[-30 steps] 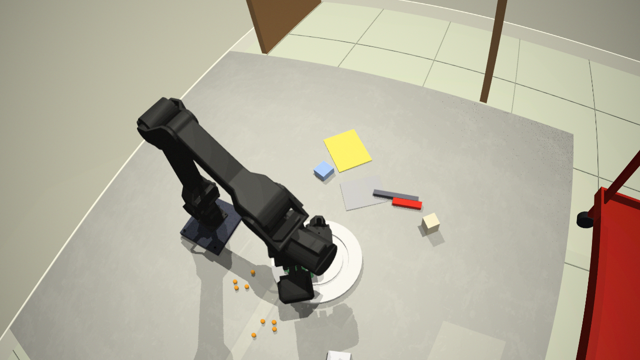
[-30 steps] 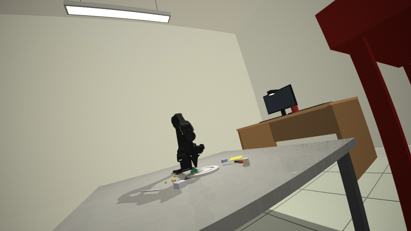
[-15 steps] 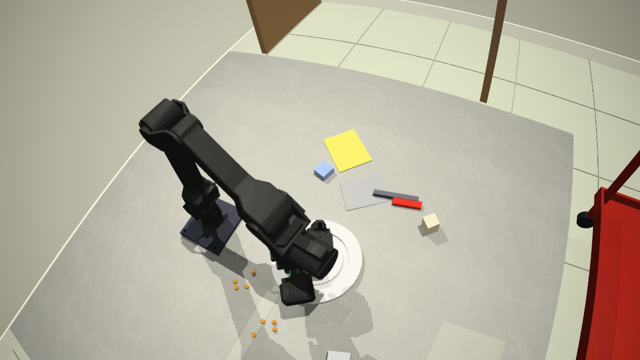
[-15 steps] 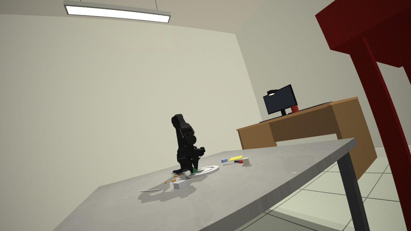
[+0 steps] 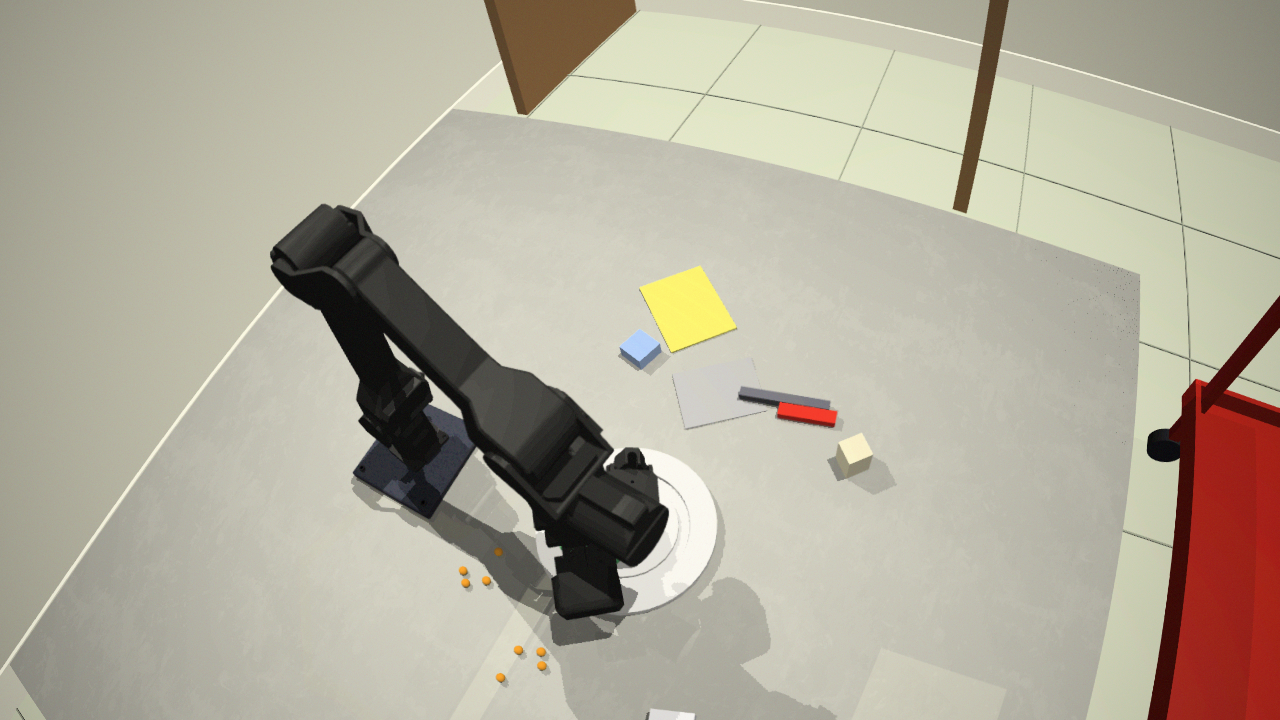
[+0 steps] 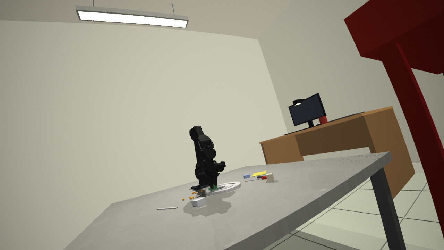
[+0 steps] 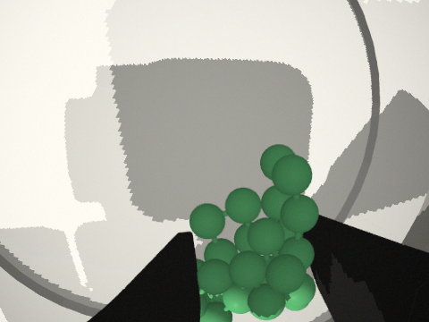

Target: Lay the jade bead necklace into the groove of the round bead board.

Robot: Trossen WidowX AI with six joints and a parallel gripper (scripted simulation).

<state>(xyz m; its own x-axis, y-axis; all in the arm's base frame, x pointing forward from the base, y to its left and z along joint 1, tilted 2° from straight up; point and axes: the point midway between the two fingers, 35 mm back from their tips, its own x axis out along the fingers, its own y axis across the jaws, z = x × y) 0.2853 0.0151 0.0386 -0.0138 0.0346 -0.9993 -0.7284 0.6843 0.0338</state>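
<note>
Now: gripper tip 5 cm to the right of the inner disc and 1 cm above it. Also, from my gripper tip: grey rod 9 cm ahead, 25 cm to the right, 2 cm below; grey sheet 1 cm behind, 25 cm to the left, 2 cm below; bead board 5 cm to the left, 1 cm below.
</note>
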